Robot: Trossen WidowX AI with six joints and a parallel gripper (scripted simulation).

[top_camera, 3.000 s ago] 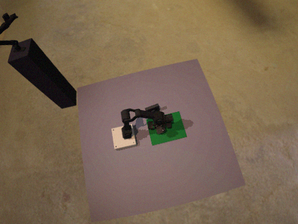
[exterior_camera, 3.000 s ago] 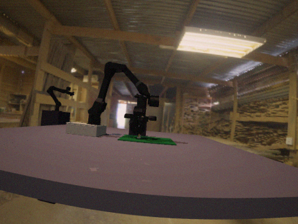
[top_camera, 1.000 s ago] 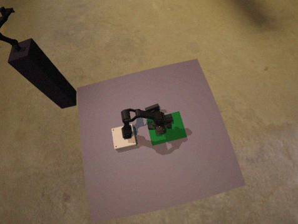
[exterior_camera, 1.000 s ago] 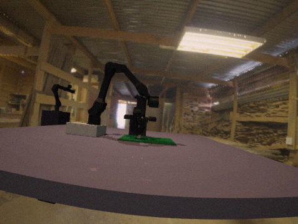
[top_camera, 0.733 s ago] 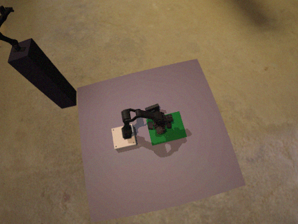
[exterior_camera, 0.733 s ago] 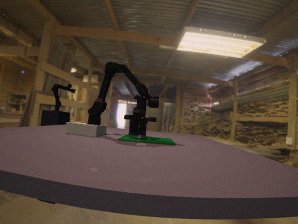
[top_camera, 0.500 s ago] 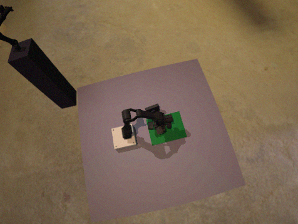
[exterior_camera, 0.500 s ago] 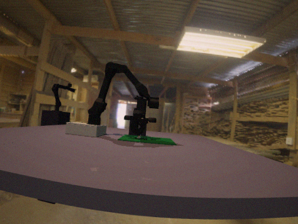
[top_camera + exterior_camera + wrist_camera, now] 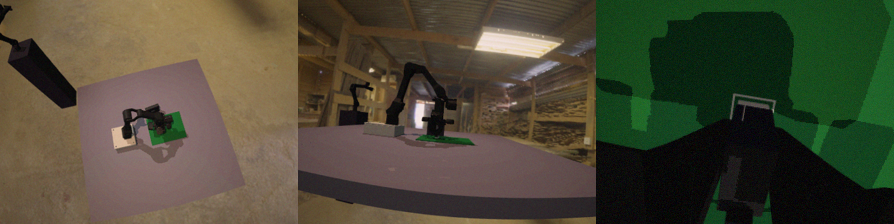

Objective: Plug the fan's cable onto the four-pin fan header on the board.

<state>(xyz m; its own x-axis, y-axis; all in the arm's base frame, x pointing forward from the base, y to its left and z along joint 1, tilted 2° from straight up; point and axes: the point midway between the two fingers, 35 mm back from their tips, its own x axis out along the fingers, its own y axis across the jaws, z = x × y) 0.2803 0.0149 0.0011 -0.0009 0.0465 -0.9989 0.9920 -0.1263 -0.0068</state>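
The black fan plug lies 1 cm to the left of my gripper tip and 1 cm above it. From my gripper tip the other things lie so: four-pin fan header (2 cm below, 1 cm to the left); then green board (5 cm ahead, 4 cm below); then fan (16 cm to the left, 4 cm above, 3 cm behind).
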